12 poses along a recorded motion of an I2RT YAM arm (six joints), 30 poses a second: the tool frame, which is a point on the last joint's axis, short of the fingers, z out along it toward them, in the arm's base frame.
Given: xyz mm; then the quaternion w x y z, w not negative.
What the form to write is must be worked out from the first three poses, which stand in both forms.
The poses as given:
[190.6, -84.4, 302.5, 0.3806, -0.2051, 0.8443, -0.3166]
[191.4, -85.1, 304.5, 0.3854, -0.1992, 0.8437, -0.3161]
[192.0, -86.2, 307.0, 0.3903, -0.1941, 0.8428, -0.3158]
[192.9, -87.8, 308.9, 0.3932, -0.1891, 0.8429, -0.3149]
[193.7, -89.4, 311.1, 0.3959, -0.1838, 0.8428, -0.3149]
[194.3, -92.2, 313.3, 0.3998, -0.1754, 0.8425, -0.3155]
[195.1, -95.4, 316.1, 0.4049, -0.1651, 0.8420, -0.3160]
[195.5, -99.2, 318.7, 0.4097, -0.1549, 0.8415, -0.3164]
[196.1, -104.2, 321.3, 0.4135, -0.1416, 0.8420, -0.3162]
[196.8, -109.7, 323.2, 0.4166, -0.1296, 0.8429, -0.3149]
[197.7, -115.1, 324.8, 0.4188, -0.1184, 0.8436, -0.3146]
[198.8, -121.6, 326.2, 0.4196, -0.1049, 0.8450, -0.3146]
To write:
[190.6, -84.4, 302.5, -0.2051, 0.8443, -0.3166, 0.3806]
[191.4, -85.1, 304.5, -0.1992, 0.8437, -0.3161, 0.3854]
[192.0, -86.2, 307.0, -0.1941, 0.8428, -0.3158, 0.3903]
[192.9, -87.8, 308.9, -0.1891, 0.8429, -0.3149, 0.3932]
[193.7, -89.4, 311.1, -0.1838, 0.8428, -0.3149, 0.3959]
[194.3, -92.2, 313.3, -0.1754, 0.8425, -0.3155, 0.3998]
[195.1, -95.4, 316.1, -0.1651, 0.8420, -0.3160, 0.4049]
[195.5, -99.2, 318.7, -0.1549, 0.8415, -0.3164, 0.4097]
[196.1, -104.2, 321.3, -0.1416, 0.8420, -0.3162, 0.4135]
[196.8, -109.7, 323.2, -0.1296, 0.8429, -0.3149, 0.4166]
[197.7, -115.1, 324.8, -0.1184, 0.8436, -0.3146, 0.4188]
[198.8, -121.6, 326.2, -0.1049, 0.8450, -0.3146, 0.4196]

